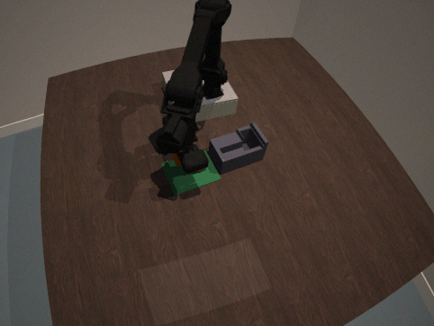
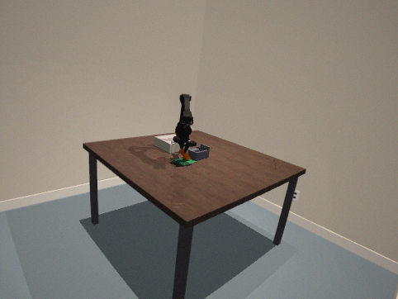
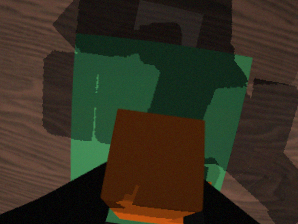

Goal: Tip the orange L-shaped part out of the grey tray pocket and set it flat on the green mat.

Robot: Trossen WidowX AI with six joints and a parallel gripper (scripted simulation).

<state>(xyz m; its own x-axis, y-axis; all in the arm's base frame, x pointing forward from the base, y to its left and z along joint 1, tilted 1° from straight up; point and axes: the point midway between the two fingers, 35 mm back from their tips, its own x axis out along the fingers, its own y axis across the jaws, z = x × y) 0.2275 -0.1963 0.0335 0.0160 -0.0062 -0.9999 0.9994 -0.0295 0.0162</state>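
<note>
Now: the orange L-shaped part 1 cm behind my gripper tip, 3 cm to the left of it and 3 cm below it. The rest, counted from my gripper tip: green mat: 2 cm to the left, 9 cm below.
</note>
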